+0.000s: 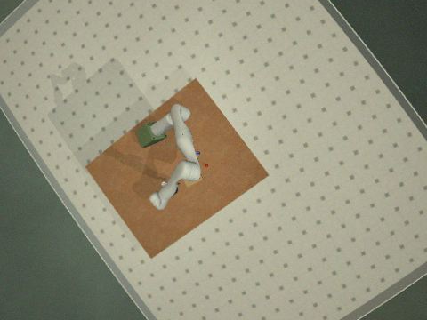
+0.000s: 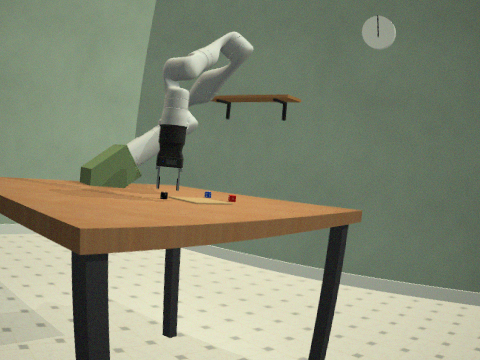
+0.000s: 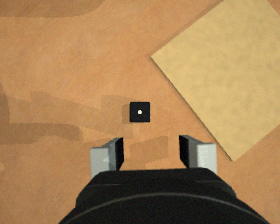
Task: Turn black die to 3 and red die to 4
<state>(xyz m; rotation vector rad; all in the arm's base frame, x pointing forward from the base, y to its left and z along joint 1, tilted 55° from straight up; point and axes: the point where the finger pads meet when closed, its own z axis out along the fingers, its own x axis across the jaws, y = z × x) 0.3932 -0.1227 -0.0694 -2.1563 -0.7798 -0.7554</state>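
My hand is 4 cm above the black die, 3 cm past it and 2 cm to the right of it. Round my hand: tan mat (13 cm to the left, 5 cm below, 1 cm ahead); then blue die (27 cm to the left, 9 cm behind, 4 cm below); then red die (27 cm to the left, 4 cm below, 1 cm ahead).
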